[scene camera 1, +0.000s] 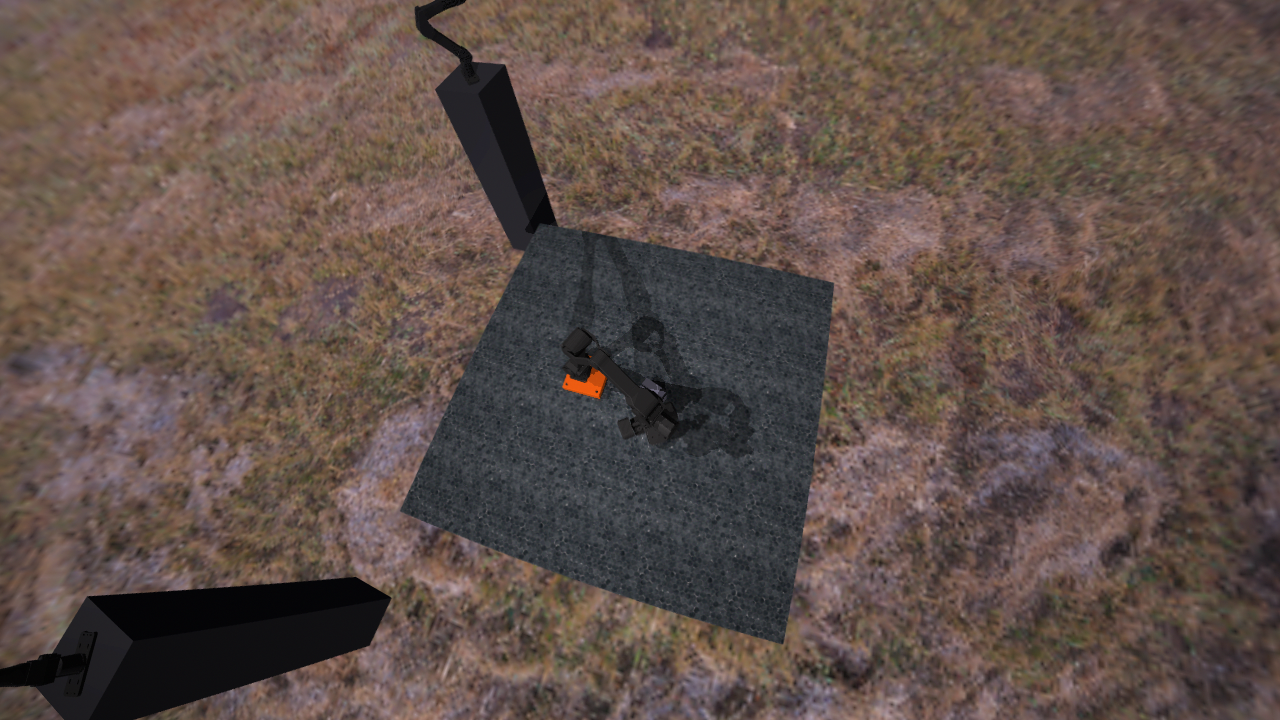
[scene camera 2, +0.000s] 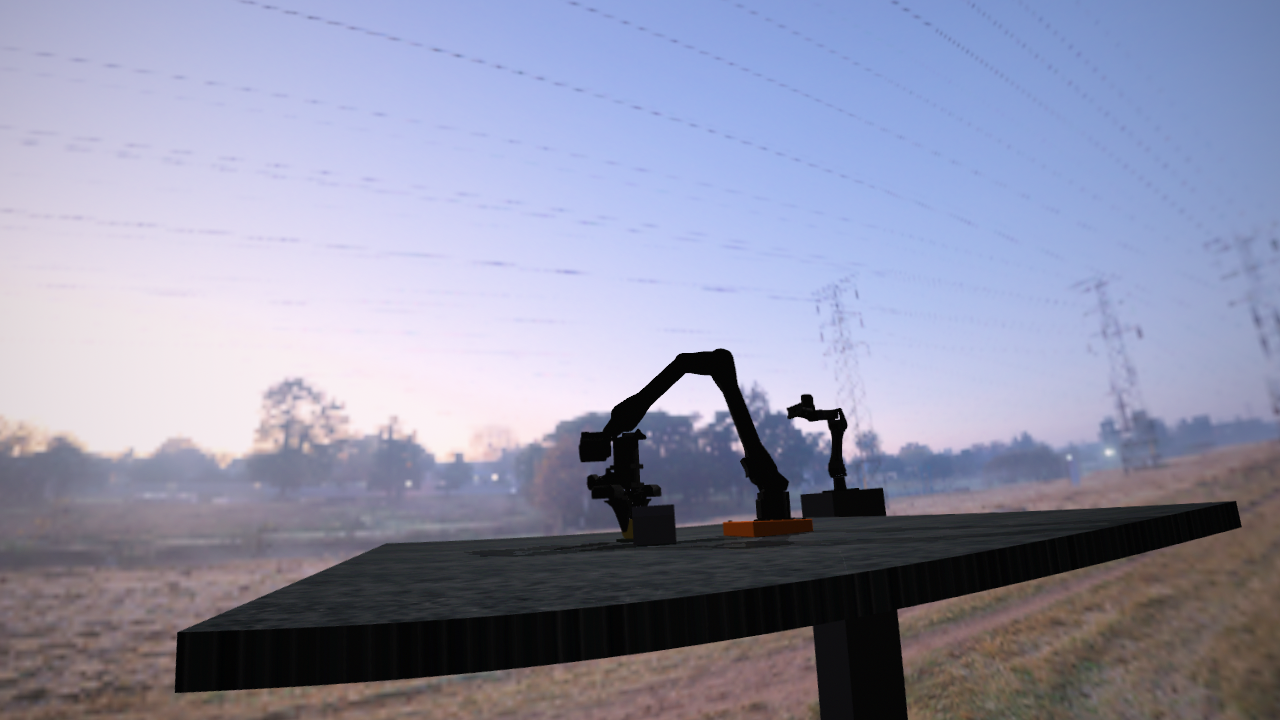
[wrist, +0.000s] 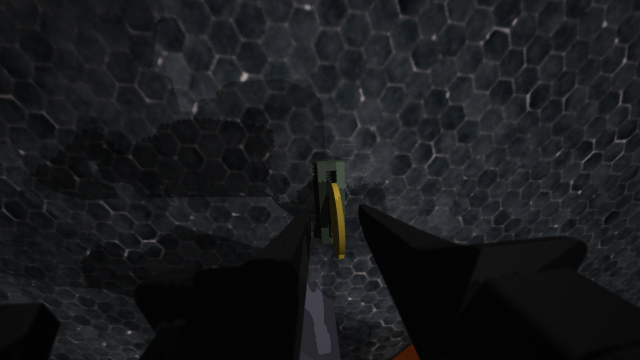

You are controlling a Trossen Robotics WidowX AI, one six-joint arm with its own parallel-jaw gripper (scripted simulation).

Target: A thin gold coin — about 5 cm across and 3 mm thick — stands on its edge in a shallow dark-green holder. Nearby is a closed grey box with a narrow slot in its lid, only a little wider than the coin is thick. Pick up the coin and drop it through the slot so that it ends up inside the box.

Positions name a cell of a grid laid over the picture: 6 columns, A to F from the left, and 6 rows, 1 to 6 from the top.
Labels:
My gripper shows in scene camera 1 (D4), in scene camera 2 (C5) and in the wrist view (D4).

